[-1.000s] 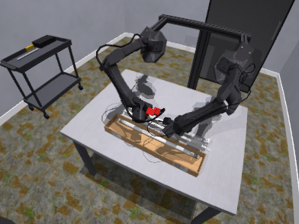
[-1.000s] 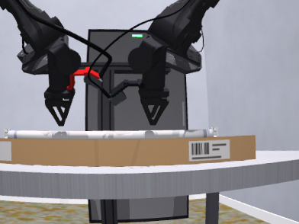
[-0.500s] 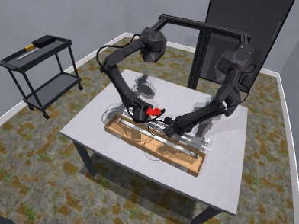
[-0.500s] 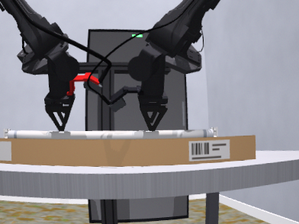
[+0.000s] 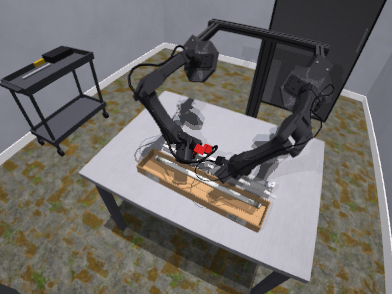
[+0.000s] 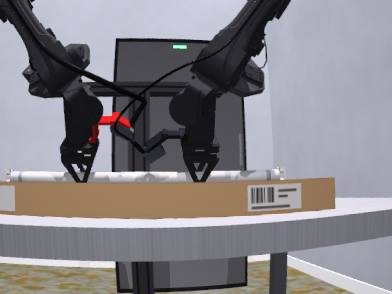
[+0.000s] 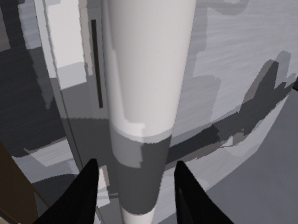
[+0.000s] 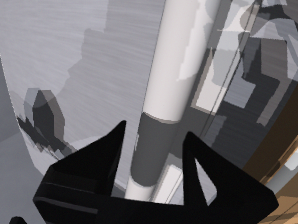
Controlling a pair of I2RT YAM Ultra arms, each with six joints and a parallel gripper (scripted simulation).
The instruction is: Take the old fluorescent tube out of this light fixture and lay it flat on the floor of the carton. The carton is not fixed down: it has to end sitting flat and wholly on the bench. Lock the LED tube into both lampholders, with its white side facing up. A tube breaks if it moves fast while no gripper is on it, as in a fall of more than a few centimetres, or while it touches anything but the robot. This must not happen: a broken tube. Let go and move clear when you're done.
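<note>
My right gripper is now 120 mm to the right of the LED tube. Round my right hand: light fixture (120 mm to the left, 10 mm below); carton (150 mm ahead, 110 mm to the left, 40 mm below); old fluorescent tube (110 mm ahead, 110 mm to the left, 50 mm below).
Now: left hand 1 cm past the LED tube and 12 cm to the left of it. From my left hand the other things lie so: light fixture 1 cm behind, 12 cm to the right, 1 cm below; carton 14 cm ahead, 13 cm to the right, 4 cm below; old fluorescent tube 9 cm ahead, 13 cm to the right, 5 cm below.
</note>
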